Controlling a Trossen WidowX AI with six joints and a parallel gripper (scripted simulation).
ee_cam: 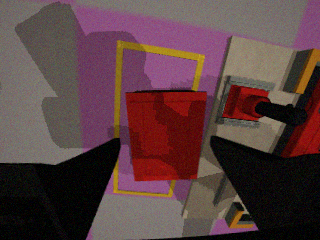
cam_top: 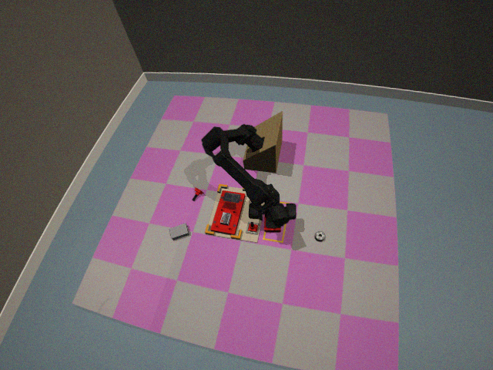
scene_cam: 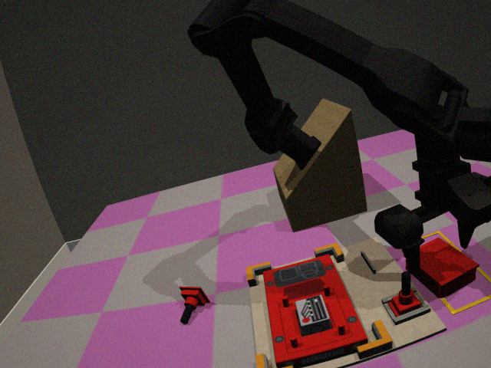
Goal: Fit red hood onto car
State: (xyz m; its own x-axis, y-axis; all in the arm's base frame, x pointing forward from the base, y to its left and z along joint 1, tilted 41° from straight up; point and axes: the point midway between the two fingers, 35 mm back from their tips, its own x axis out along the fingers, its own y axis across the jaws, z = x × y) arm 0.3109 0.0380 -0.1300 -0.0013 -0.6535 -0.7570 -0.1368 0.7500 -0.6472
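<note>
Now: the red hood 10 mm below my gripper tip.
</note>
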